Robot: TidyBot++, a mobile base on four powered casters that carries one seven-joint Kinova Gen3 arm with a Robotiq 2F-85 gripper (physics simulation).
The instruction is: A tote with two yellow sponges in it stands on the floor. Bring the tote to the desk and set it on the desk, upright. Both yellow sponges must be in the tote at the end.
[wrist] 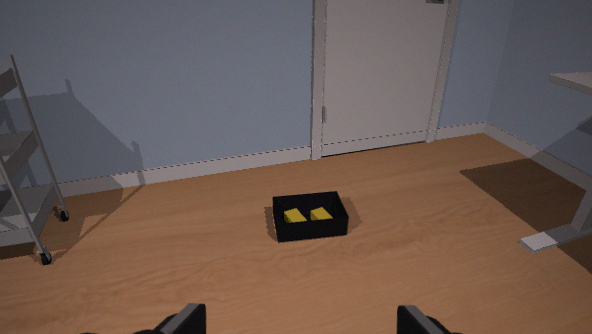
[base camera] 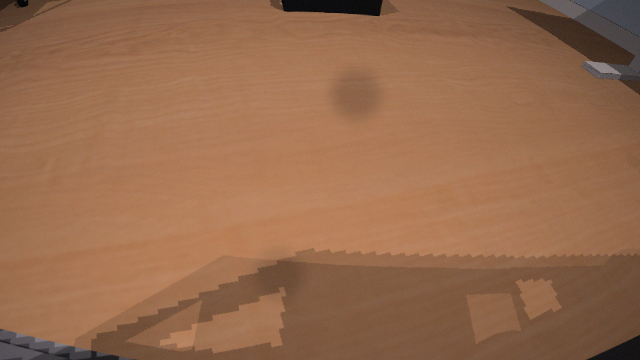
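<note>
A black tote stands upright on the wooden floor, near the middle of the wrist view and at the top edge of the base camera view, where part of it shows. Two yellow sponges, a left one and a right one, lie side by side inside it. My gripper is open, with its two fingers wide apart at the bottom of the wrist view. It is empty and well short of the tote. Part of the desk shows at the right, with its top and a foot.
A grey shelf cart on casters stands at the left, with a caster at the top left of the base camera view. A closed door is in the wall behind the tote. The desk's foot rests on the floor at the right.
</note>
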